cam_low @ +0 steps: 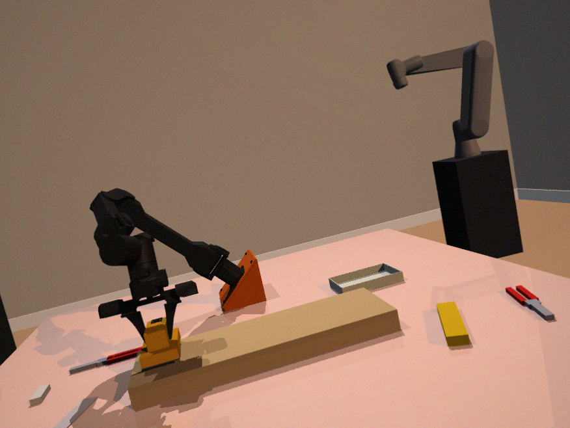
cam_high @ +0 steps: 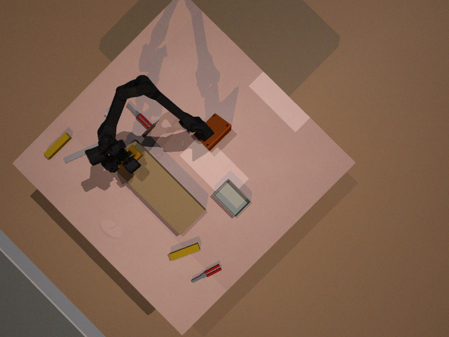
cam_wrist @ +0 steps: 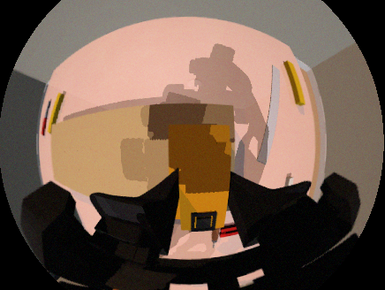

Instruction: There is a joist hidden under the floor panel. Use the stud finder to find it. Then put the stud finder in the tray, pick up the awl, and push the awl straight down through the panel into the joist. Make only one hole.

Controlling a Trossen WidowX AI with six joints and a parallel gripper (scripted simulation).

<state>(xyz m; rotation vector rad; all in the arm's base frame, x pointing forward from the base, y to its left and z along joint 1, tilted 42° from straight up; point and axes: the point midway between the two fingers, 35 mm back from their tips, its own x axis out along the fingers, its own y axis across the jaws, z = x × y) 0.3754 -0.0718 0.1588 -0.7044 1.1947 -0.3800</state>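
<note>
My gripper tip is now 4 cm past the indicator window and 3 cm below it. The rest, counted from my gripper tip: grey bar 15 cm ahead, 19 cm to the right, 7 cm below; then awl 19 cm behind, 7 cm to the right, 7 cm below; then stud finder 2 cm behind, 2 cm above.
</note>
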